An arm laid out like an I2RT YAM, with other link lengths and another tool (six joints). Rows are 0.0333 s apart.
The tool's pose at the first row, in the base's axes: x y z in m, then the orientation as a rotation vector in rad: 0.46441 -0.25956 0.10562 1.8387 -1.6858 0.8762
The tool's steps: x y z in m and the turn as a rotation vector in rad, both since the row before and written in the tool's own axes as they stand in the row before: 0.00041 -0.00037 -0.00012 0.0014 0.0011 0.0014; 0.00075 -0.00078 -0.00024 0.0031 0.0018 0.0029; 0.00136 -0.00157 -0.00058 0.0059 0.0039 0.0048; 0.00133 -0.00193 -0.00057 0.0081 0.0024 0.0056; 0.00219 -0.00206 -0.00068 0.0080 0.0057 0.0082; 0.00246 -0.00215 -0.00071 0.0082 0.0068 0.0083; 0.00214 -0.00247 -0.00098 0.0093 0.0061 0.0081; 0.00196 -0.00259 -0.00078 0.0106 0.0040 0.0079; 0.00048 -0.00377 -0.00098 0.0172 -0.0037 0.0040; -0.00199 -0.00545 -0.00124 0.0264 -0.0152 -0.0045; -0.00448 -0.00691 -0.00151 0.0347 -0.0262 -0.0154; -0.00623 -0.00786 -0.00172 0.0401 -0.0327 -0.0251
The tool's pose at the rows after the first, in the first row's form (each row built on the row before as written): 0.46477 -0.25971 0.10603 1.8378 -1.6864 0.8790; 0.46553 -0.25995 0.10680 1.8365 -1.6879 0.8847; 0.46704 -0.26026 0.10831 1.8342 -1.6897 0.8956; 0.46890 -0.26051 0.10983 1.8338 -1.6929 0.9079; 0.47087 -0.26123 0.11209 1.8290 -1.6969 0.9237; 0.47290 -0.26209 0.11461 1.8234 -1.7003 0.9406; 0.47517 -0.26249 0.11713 1.8191 -1.7036 0.9580; 0.47756 -0.26289 0.11943 1.8173 -1.7077 0.9750; 0.48108 -0.26201 0.12094 1.8283 -1.7108 0.9915; 0.48622 -0.25905 0.12106 1.8600 -1.7095 1.0054; 0.49269 -0.25387 0.11985 1.9133 -1.7003 1.0151; 0.49981 -0.24688 0.11784 1.9818 -1.6815 1.0213
